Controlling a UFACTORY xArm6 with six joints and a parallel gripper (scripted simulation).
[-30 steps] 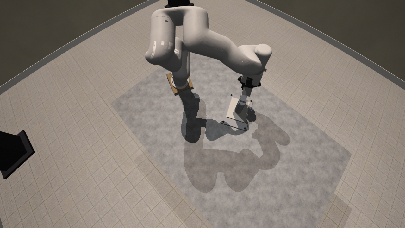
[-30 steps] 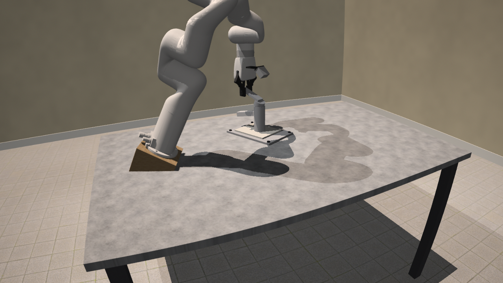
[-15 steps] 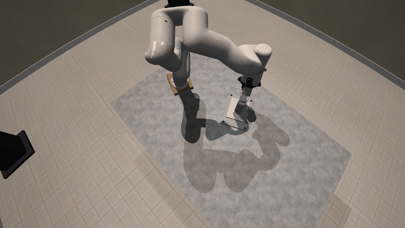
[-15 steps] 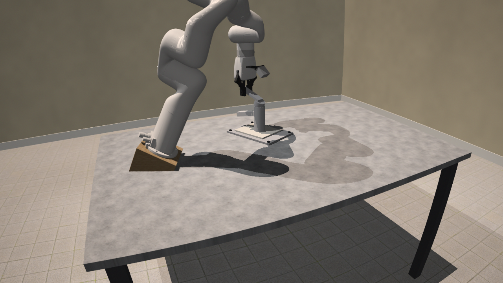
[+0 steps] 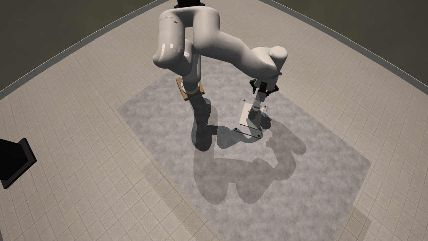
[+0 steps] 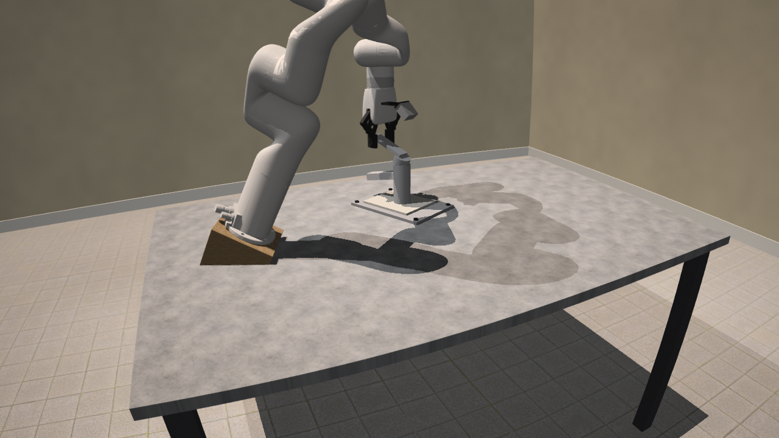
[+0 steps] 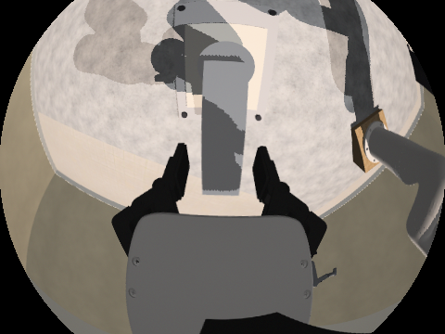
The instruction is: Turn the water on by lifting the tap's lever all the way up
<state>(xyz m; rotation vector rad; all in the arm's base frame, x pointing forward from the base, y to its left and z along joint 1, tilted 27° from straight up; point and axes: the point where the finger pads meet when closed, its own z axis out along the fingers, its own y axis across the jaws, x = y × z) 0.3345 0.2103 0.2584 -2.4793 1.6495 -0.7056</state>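
Right now my hand is 5 cm to the left of the tap lever, 3 cm above it and 2 cm short of it. The rest, counted from my hand: base plate: 17 cm below, 7 cm to the right, 3 cm ahead.
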